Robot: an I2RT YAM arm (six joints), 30 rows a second.
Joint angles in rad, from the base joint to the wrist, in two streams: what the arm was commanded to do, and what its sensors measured. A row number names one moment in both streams.
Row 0, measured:
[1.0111, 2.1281, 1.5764, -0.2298, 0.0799, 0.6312]
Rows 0 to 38, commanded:
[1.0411, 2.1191, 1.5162, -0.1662, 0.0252, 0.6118]
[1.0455, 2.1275, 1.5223, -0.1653, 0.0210, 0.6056]
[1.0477, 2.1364, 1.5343, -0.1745, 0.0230, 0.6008]
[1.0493, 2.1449, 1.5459, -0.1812, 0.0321, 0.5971]
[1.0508, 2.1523, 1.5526, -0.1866, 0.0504, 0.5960]
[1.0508, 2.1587, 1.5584, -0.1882, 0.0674, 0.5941]
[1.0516, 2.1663, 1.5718, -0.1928, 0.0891, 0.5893]
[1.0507, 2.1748, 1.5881, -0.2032, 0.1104, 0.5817]
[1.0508, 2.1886, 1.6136, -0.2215, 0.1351, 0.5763]
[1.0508, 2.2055, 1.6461, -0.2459, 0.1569, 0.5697]
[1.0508, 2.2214, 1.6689, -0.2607, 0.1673, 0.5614]
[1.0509, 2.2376, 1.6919, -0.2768, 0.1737, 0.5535]
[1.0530, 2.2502, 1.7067, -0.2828, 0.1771, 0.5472]
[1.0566, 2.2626, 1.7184, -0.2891, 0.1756, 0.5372]
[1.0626, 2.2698, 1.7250, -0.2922, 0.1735, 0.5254]
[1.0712, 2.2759, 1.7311, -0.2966, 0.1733, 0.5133]
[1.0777, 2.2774, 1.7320, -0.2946, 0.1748, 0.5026]
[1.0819, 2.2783, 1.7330, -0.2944, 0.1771, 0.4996]
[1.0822, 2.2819, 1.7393, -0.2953, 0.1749, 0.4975]
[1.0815, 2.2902, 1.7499, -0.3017, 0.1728, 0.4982]
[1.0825, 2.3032, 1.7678, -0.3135, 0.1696, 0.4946]
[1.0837, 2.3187, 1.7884, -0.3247, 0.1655, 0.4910]
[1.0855, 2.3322, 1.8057, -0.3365, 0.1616, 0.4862]
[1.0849, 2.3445, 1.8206, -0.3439, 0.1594, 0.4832]
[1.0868, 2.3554, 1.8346, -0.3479, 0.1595, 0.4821]
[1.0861, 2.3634, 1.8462, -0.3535, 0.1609, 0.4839]
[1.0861, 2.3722, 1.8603, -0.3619, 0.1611, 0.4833]
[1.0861, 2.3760, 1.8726, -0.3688, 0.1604, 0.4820]
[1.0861, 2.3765, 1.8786, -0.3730, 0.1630, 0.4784]
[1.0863, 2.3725, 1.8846, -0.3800, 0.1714, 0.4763]
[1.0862, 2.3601, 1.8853, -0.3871, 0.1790, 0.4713]
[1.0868, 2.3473, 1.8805, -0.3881, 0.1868, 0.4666]
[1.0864, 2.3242, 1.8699, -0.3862, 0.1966, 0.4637]
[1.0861, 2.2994, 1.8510, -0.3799, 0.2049, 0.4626]
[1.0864, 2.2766, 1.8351, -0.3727, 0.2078, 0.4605]
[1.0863, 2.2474, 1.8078, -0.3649, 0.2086, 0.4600]
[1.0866, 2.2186, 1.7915, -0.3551, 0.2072, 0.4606]
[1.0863, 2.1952, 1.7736, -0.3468, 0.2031, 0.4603]
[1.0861, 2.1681, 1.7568, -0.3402, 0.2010, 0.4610]
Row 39, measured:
[1.0847, 2.2776, 1.7924, -0.3340, 0.1703, 0.4744]
